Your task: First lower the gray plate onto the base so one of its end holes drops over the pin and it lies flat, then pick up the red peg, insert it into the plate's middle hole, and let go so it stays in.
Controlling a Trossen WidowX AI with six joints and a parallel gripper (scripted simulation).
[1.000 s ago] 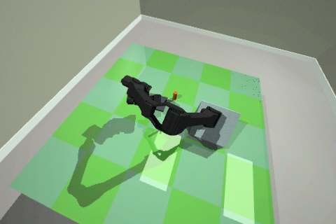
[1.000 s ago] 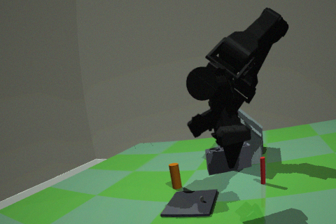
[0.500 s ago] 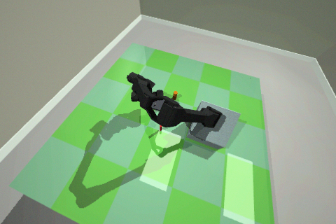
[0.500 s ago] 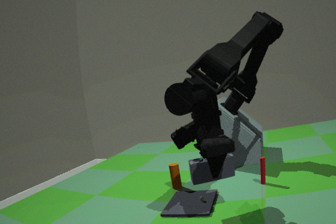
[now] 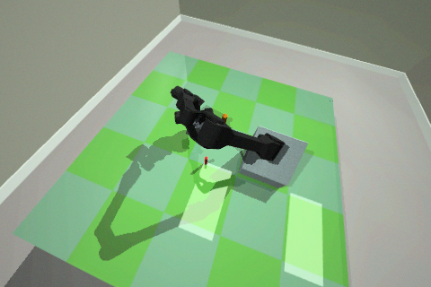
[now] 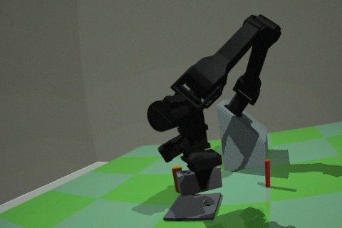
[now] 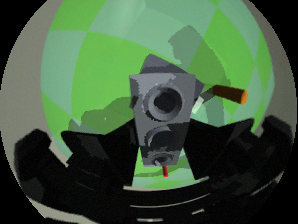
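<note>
The base is 20 mm behind my gripper tip, 20 mm to the right of it and 60 mm below it. Also, from my gripper tip: red peg: 140 mm behind, 140 mm to the left, 30 mm below; then orange cylinder: 120 mm behind, 130 mm to the right, 30 mm below; then gray plate: 30 mm above.
</note>
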